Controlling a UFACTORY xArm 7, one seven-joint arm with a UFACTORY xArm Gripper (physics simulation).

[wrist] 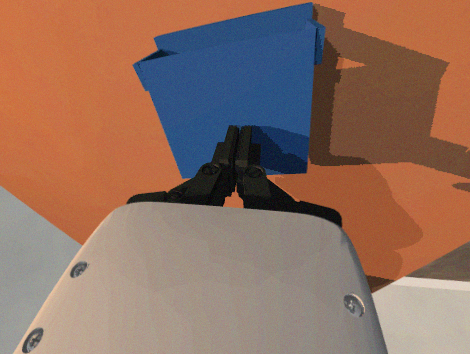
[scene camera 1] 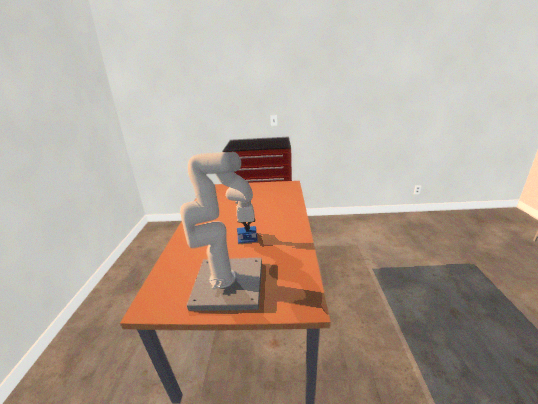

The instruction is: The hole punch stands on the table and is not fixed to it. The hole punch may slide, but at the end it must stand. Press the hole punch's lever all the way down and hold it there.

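Frame: origin at the arm's base, x up, y left, z back, level; centimetres.
Where they show: gripper, fingertip midpoint: [wrist: 240, 142] [scene camera 1: 247, 230]; arm's base, origin of the base link: [scene camera 1: 222, 278].
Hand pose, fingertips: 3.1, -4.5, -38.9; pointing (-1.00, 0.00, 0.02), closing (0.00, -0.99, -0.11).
Each offset is from my fingertips to the top centre of the thing, as dx, dy, dz. "spot": to the spot under its first point. Level surfaces: height alone.
The blue hole punch @[spot: -5.5, +1.1, -2.5] [scene camera 1: 247, 235] stands upright on the orange table, a little beyond the arm's base. In the wrist view its broad flat blue lever @[+0.4, +0.9, -1.2] [wrist: 230, 90] fills the upper middle, with a strip of the blue body showing past its far edge. My gripper [scene camera 1: 247, 228] [wrist: 240, 142] is shut and empty. Its fingertips are over the near part of the lever, at or very close to its surface; whether they touch is hard to tell. The gap under the lever is hidden in the wrist view and too small to judge in the scene view.
The orange table @[dx -6.7] [scene camera 1: 280, 200] [wrist: 65, 135] carries the arm's grey base plate [scene camera 1: 200, 295] at its near end. A red drawer cabinet [scene camera 1: 272, 162] stands behind the far end. Shadows of the arm and punch fall to the right. A dark mat [scene camera 1: 450, 310] lies on the floor at right.
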